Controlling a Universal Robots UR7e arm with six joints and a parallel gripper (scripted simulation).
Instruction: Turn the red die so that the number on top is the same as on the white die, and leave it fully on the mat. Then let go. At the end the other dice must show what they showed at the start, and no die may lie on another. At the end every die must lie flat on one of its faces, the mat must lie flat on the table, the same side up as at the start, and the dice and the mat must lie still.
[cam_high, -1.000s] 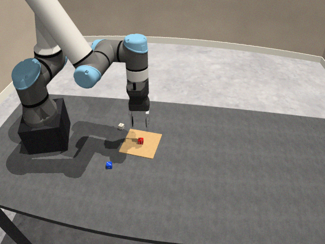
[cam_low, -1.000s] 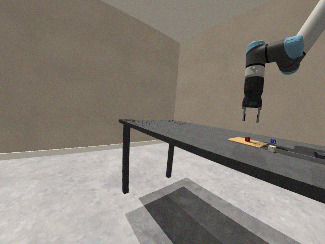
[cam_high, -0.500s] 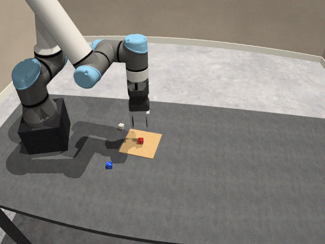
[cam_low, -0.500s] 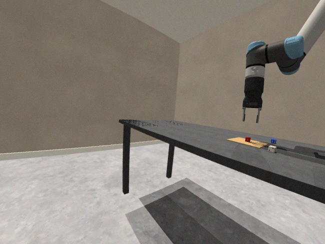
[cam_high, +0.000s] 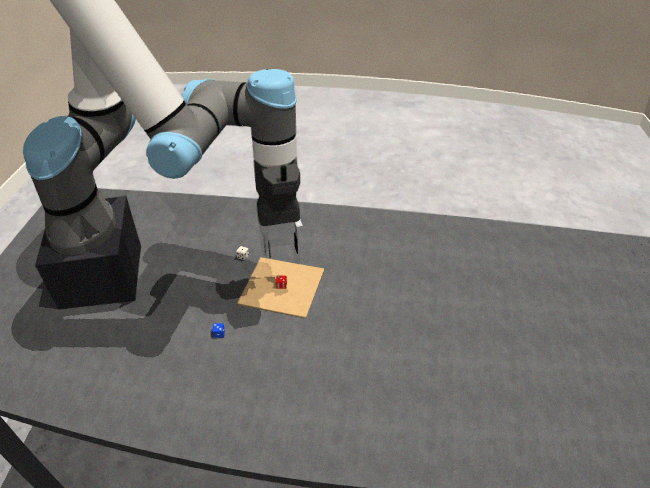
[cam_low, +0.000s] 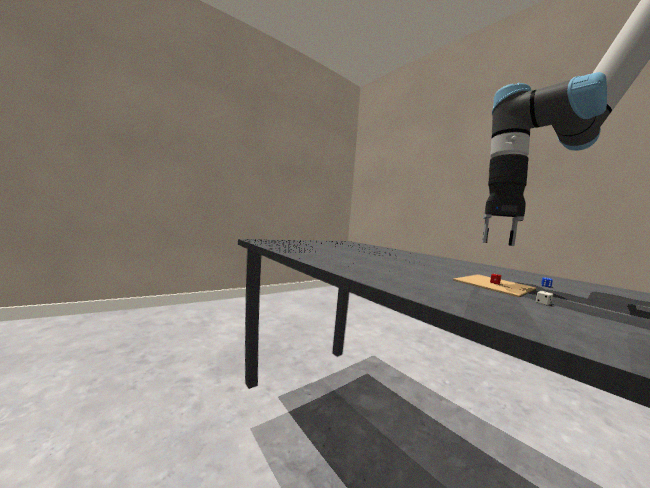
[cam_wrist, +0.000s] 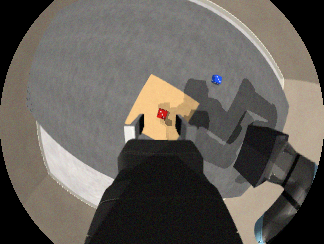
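My gripper is now 10 cm above the red die and 1 cm past it. From my hand the other things lie so: blue die: 13 cm to the right, 11 cm behind, 10 cm below; white die: 10 cm below, 10 cm behind, 9 cm to the left; tan mat: 11 cm below, 1 cm behind.
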